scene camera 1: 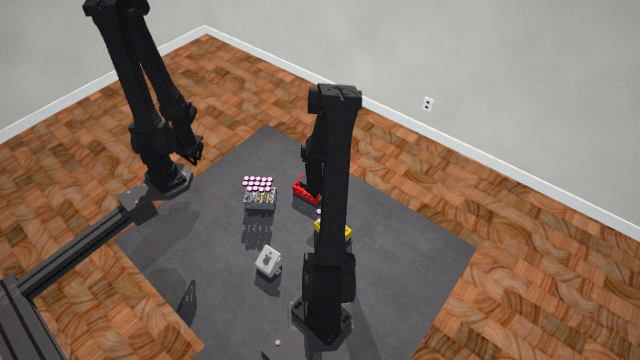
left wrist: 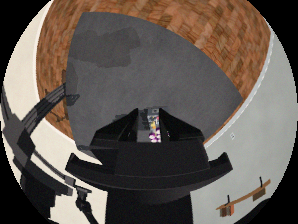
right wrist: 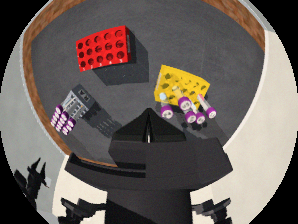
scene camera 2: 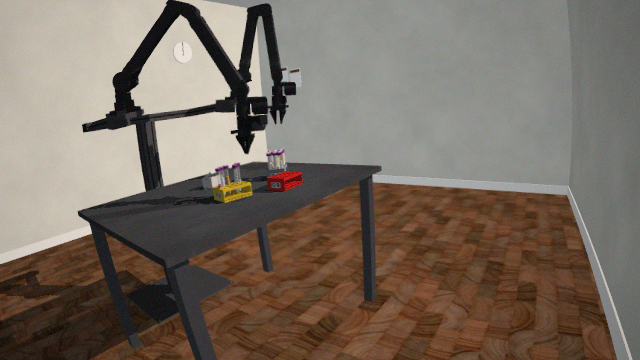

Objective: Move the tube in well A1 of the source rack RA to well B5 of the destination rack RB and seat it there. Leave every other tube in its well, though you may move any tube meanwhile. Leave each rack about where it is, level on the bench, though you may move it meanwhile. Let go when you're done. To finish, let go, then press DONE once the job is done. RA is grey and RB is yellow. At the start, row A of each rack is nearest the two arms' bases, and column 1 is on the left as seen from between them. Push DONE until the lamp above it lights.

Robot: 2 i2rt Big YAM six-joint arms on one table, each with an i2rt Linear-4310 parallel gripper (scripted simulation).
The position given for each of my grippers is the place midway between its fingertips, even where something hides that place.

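Left gripper, mine (left wrist: 148, 112). My right gripper (right wrist: 148, 111). Red rack (right wrist: 85, 46). Yellow rack (right wrist: 196, 83); left wrist view does not show it, hidden by my left gripper.
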